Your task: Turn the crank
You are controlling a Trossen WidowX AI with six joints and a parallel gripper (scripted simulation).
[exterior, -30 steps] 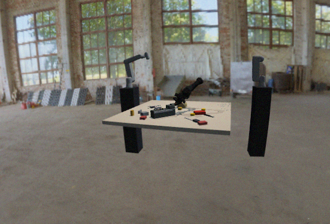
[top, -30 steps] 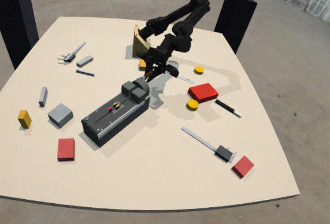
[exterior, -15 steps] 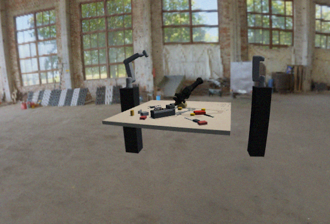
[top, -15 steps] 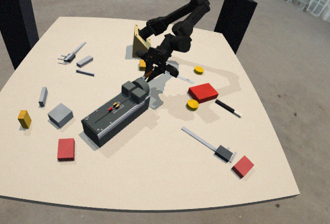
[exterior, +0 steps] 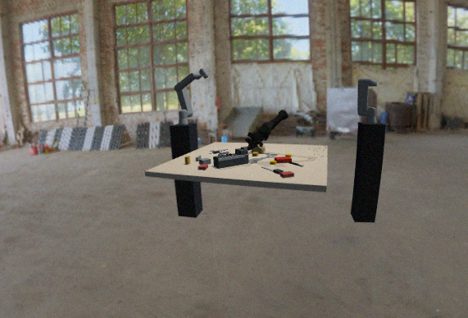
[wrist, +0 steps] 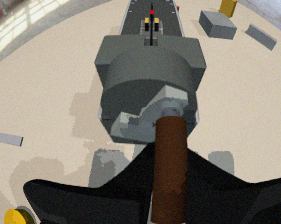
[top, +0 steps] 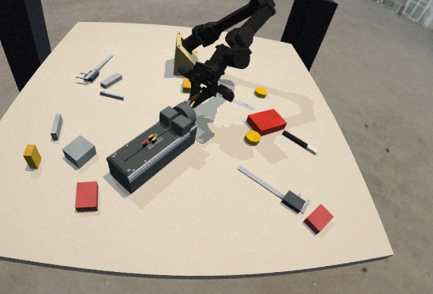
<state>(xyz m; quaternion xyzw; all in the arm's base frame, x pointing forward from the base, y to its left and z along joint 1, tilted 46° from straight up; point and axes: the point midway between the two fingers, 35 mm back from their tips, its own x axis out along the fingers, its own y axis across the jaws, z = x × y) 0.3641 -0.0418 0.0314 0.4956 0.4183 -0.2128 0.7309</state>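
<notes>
Now: the crank 1 cm above my gripper tip. The rest, counted from my gripper tip: brown handle: 1 cm behind, 1 cm to the left, 3 cm above; grey bar: 14 cm behind, 20 cm to the left, 9 cm below; red pointer: 14 cm ahead, 14 cm to the right, 1 cm below.
</notes>
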